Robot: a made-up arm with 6 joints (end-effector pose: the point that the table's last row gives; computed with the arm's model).
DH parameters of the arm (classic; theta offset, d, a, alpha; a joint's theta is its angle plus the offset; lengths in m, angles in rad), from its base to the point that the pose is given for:
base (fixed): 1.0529 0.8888 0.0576 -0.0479
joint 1: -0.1 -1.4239 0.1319 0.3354
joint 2: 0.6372 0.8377 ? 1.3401
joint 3: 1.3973 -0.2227 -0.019 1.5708
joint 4: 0 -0.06 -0.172 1.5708
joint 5: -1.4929 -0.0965 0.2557 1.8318
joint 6: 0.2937 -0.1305 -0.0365 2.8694
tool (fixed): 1.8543 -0.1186 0 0
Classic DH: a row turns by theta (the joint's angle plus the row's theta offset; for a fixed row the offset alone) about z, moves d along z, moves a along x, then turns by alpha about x.
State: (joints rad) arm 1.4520 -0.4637 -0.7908 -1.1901 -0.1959 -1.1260
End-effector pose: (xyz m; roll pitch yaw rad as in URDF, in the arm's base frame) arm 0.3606 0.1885 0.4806 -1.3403 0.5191 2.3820
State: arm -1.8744 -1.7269 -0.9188 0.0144 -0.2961 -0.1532
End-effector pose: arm 0.1862 -0.0124 0.4888 -1.1236 0.1197 2.7873
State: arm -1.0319 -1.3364 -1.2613 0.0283 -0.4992 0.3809
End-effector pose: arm 0.0392 0.0437 0.5429 -0.9838 -0.2923 -2.5143
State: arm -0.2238 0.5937 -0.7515 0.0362 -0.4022 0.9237
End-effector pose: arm 0.3657 -0.4920 0.2128 0.1740 -0.2170 -0.5796
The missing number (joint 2, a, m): -0.0366
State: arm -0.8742 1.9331 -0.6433 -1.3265 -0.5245 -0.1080
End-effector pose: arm 0.4029 -0.3842 0.4140 -1.5810 -0.7968 2.8491
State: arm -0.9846 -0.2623 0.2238 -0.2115 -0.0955 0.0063
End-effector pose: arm -0.1179 -0.2138 0.0520 0.3037 -0.1595 -1.2835
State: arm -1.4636 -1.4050 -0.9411 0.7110 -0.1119 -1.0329
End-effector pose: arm 0.2198 0.0995 0.5364 -1.4837 1.1960 2.8928
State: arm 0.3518 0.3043 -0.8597 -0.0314 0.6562 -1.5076
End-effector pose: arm 0.3395 -0.1941 0.4366 -2.5609 1.2852 -0.1596
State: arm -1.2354 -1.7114 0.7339 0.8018 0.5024 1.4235
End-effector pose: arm 0.1862 -0.0137 0.0763 -0.4167 0.1697 2.2396
